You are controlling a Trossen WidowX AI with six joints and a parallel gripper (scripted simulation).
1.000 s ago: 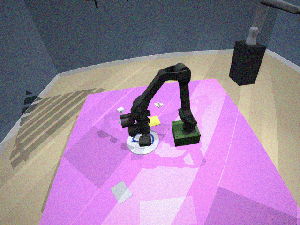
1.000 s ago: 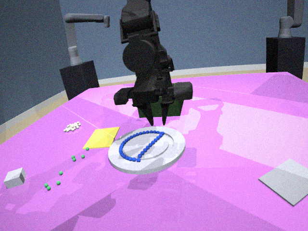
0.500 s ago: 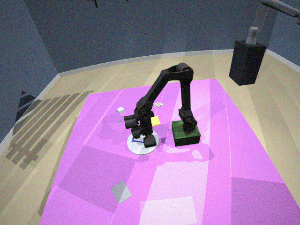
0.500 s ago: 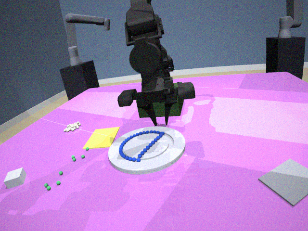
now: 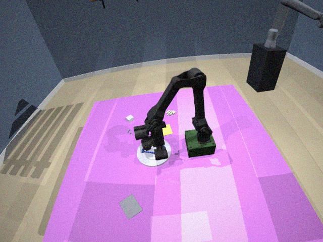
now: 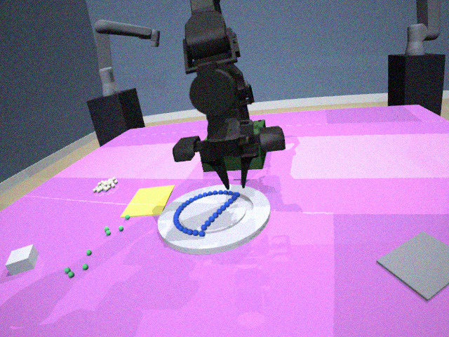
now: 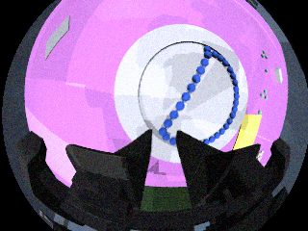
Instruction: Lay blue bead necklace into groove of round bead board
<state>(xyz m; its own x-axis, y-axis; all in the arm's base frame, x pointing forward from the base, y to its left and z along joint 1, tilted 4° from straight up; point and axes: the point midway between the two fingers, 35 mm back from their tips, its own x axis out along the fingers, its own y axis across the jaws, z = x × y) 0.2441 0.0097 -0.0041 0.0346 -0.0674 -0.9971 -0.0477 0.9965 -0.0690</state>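
Right now the round white bead board is 40 mm to the right of my gripper tip, 40 mm ahead of it and 20 mm below it. Also, from my gripper tip: yellow sheet 200 mm to the right, 30 mm below, 30 mm behind; then grey tile 260 mm to the left, 180 mm ahead, 30 mm below; then cube 370 mm to the right, 190 mm ahead, 20 mm below.
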